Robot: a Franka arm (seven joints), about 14 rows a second.
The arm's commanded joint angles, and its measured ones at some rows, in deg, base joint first. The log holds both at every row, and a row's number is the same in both.
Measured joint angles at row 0: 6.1, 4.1, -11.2, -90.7, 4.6, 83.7, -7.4
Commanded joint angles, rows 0 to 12: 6.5, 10.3, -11.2, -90.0, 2.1, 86.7, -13.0; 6.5, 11.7, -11.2, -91.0, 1.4, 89.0, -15.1; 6.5, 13.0, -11.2, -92.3, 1.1, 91.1, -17.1; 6.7, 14.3, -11.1, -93.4, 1.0, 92.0, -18.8; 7.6, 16.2, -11.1, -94.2, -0.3, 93.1, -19.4; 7.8, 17.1, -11.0, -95.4, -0.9, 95.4, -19.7; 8.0, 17.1, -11.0, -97.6, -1.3, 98.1, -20.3; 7.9, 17.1, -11.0, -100.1, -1.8, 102.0, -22.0; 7.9, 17.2, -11.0, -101.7, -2.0, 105.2, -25.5; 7.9, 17.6, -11.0, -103.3, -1.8, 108.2, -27.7; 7.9, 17.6, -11.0, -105.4, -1.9, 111.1, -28.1; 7.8, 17.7, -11.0, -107.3, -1.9, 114.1, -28.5; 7.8, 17.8, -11.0, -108.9, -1.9, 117.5, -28.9
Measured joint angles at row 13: 7.7, 19.0, -10.8, -104.8, -1.2, 112.3, -27.1
